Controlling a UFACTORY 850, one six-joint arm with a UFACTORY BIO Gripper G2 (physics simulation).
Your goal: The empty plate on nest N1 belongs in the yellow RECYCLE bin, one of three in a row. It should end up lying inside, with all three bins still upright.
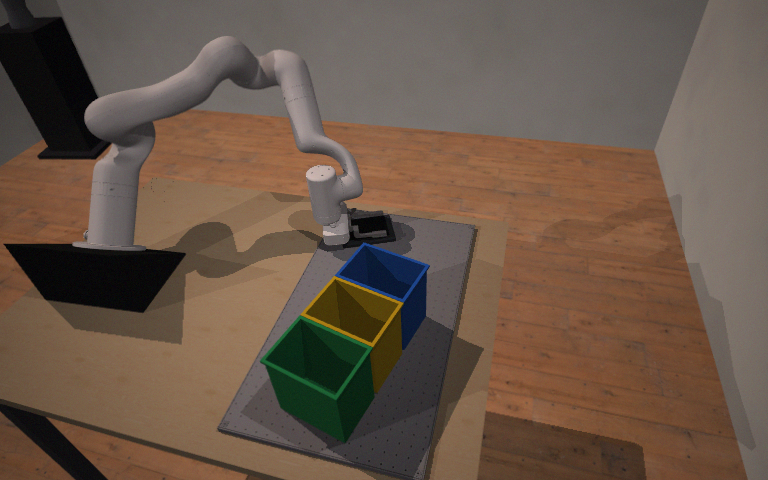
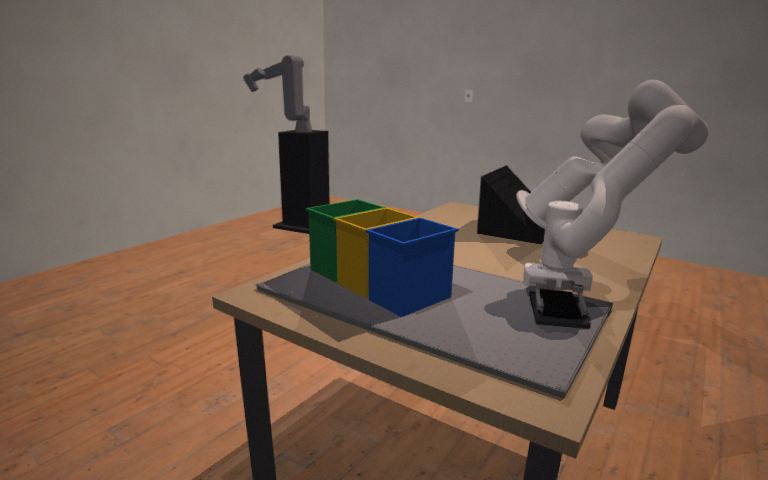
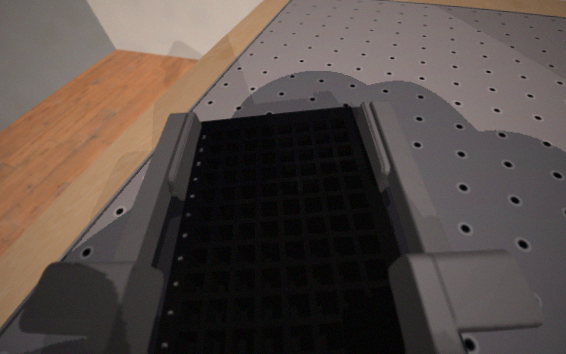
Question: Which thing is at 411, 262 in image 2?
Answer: A blue bin.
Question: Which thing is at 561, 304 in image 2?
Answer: A black plate.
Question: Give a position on a green bin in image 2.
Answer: At 322, 229
